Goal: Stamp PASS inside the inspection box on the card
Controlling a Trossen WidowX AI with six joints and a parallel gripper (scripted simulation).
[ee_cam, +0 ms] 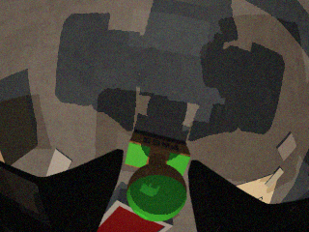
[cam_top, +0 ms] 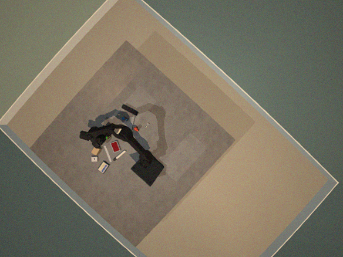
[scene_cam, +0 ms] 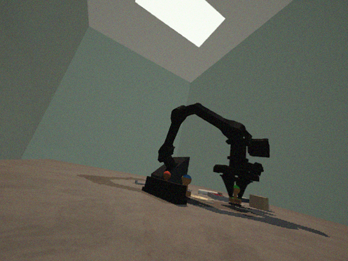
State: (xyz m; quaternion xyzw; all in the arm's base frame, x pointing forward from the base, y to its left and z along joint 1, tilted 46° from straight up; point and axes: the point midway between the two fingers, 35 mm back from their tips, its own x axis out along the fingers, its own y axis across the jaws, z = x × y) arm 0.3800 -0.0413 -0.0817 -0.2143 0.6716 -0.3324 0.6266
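Now: gripper tip right at the green-knobbed stamp. From my gripper tip the other things lie so: red ink pad: 10 cm behind, 3 cm to the left, 2 cm below; tan box: 1 cm ahead, 15 cm to the left; cream card: 9 cm behind, 11 cm to the right, 3 cm below.
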